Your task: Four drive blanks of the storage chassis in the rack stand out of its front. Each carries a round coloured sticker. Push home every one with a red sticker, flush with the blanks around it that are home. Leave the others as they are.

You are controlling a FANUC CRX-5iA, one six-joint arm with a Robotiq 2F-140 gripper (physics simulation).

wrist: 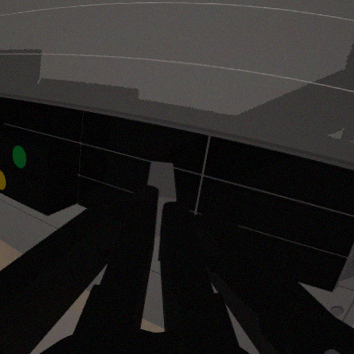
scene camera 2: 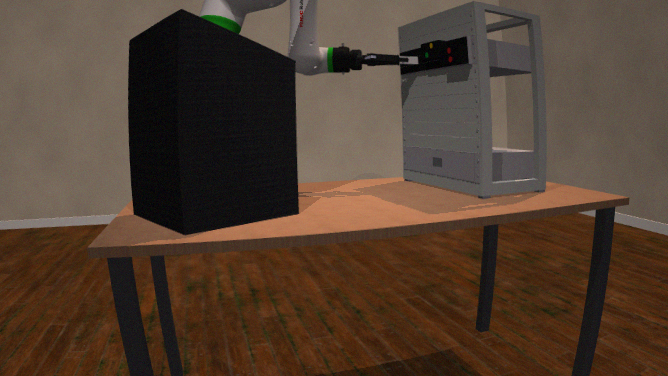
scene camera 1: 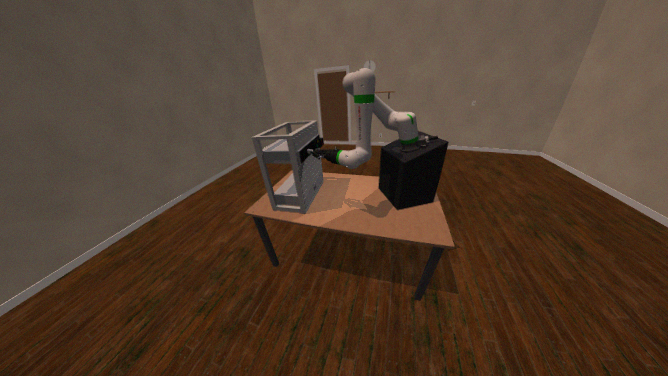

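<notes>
The black storage chassis (scene camera 2: 464, 46) (wrist: 280, 172) sits high in the grey rack (scene camera 1: 298, 180) (scene camera 2: 481, 110). In scene camera 2, two red stickers (scene camera 2: 449, 50) (scene camera 2: 450, 59) sit one above the other on its right part. A yellow sticker (scene camera 2: 431, 45) (wrist: 2, 180) and a green sticker (scene camera 2: 427, 55) (wrist: 19, 156) are left of them, on blanks that stand out. How far the red-stickered blanks stand out is hard to tell. My gripper (scene camera 1: 311, 152) (scene camera 2: 413, 60) (wrist: 159, 179) is shut and empty, its pale tips at the chassis front, left of the green sticker in scene camera 2; contact is unclear.
The rack stands on a wooden table (scene camera 1: 400, 228) (scene camera 2: 360, 226). A black pedestal (scene camera 1: 412, 180) (scene camera 2: 235, 135) carries the arm opposite the rack front. A grey unit (scene camera 2: 417, 162) with a dark square sits low in the rack.
</notes>
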